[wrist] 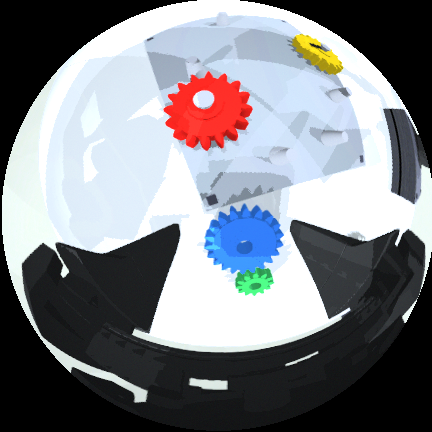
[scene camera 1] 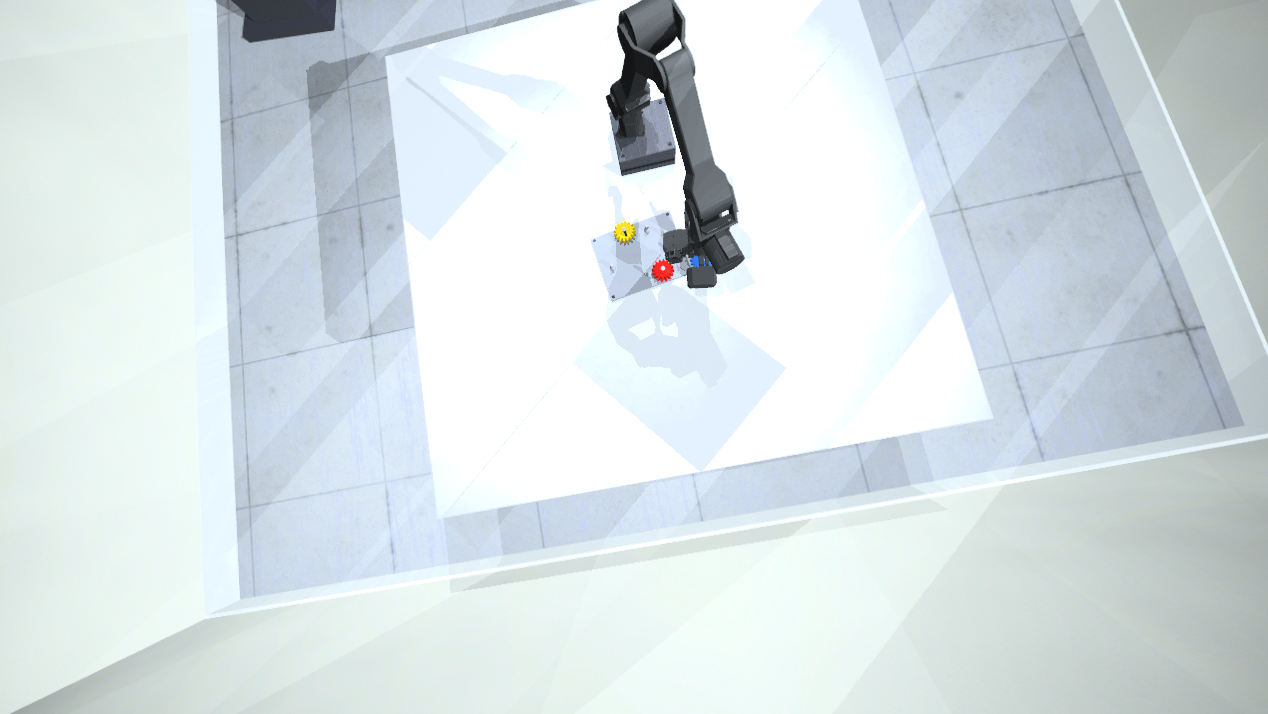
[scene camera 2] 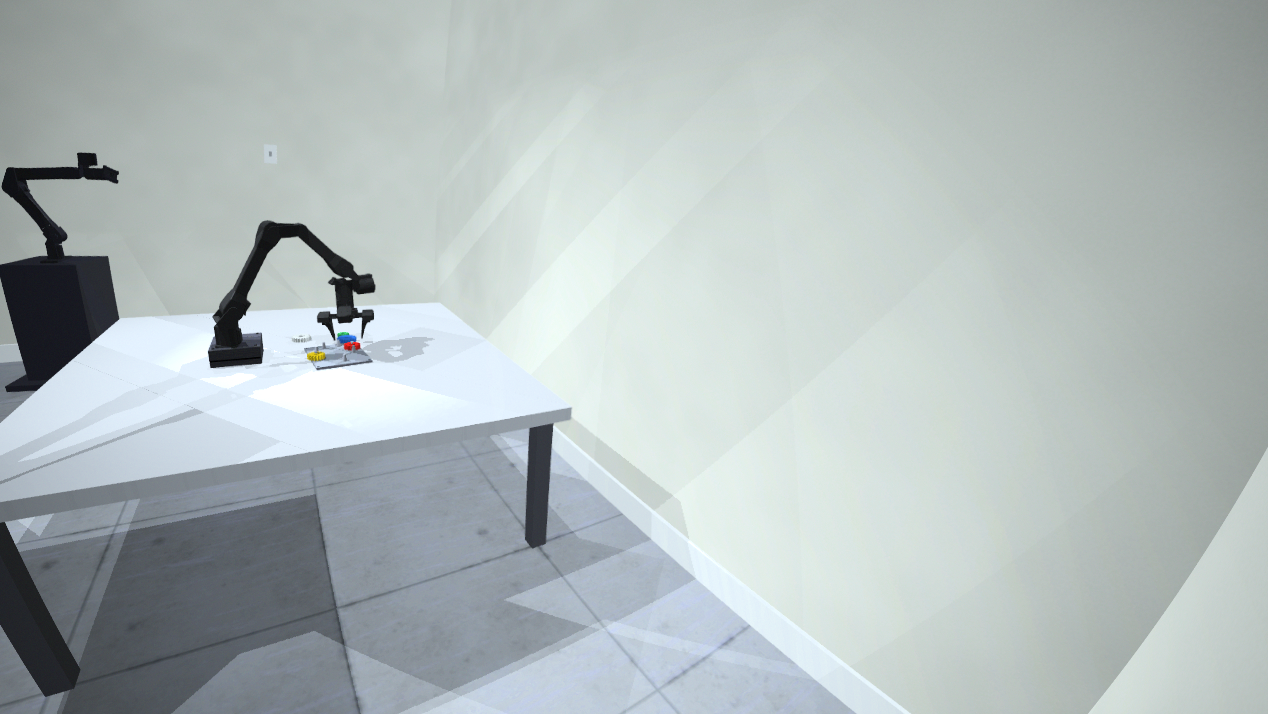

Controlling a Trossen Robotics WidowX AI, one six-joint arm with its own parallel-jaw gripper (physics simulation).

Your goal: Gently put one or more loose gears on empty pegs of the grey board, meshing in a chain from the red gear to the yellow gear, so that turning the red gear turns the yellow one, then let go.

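Where they show: gripper, between the fingertips: (wrist: 236, 227) (scene camera 1: 696, 261) (scene camera 2: 348, 339); arm's base, origin of its link: (scene camera 1: 631, 125) (scene camera 2: 229, 343).
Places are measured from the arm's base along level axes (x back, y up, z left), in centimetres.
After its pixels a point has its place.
Note:
The grey board (scene camera 1: 603, 255) {x -30.8, y -4.8, z -8.9 cm} (scene camera 2: 333, 363) {x -30.8, y -4.8, z -8.8 cm} (wrist: 280, 125) {x -31.1, y -4.8, z 6.6 cm} bears the red gear (scene camera 1: 662, 270) {x -36.4, y -3.1, z 5.6 cm} (scene camera 2: 352, 345) (wrist: 215, 122) {x -35.5, y -3.3, z 7.0 cm} and the yellow gear (scene camera 1: 624, 232) {x -26.0, y -3.0, z -3.2 cm} (scene camera 2: 315, 356) {x -25.3, y -3.6, z -4.9 cm} (wrist: 317, 54) on pegs, apart from each other. Several other pegs stand empty. The loose blue gear (scene camera 1: 697, 261) {x -34.5, y -3.9, z 14.2 cm} (wrist: 245, 232) {x -33.8, y -3.9, z 14.3 cm} lies beside the board's corner. The small green gear (scene camera 2: 343, 334) {x -32.5, y -3.9, z 19.4 cm} (wrist: 255, 283) {x -32.1, y -4.7, z 21.8 cm} lies next to it. A white gear (scene camera 2: 301, 337) {x -18.4, y -4.1, z 18.0 cm} lies on the table, mostly hidden in the wrist view. My gripper (scene camera 1: 689, 260) {x -34.4, y -4.2, z 14.0 cm} (scene camera 2: 347, 338) {x -34.4, y -4.2, z 14.0 cm} (wrist: 236, 227) {x -34.4, y -4.2, z 14.0 cm} is open and empty, above the blue gear, whose image lies between the fingers in the wrist view.
The arm's base (scene camera 1: 644, 141) {x -4.8, y 0.1, z 3.0 cm} (scene camera 2: 236, 350) {x -3.0, y -0.8, z -4.4 cm} stands on the white table (scene camera 1: 532, 425) {x -72.1, y -5.6, z -28.0 cm} (scene camera 2: 425, 390) {x -56.5, y -5.6, z -32.9 cm}, behind the board. The red gear and its peg are close to the gripper. A second arm (scene camera 2: 53, 172) stands on a dark pedestal (scene camera 2: 57, 301) away from the table.

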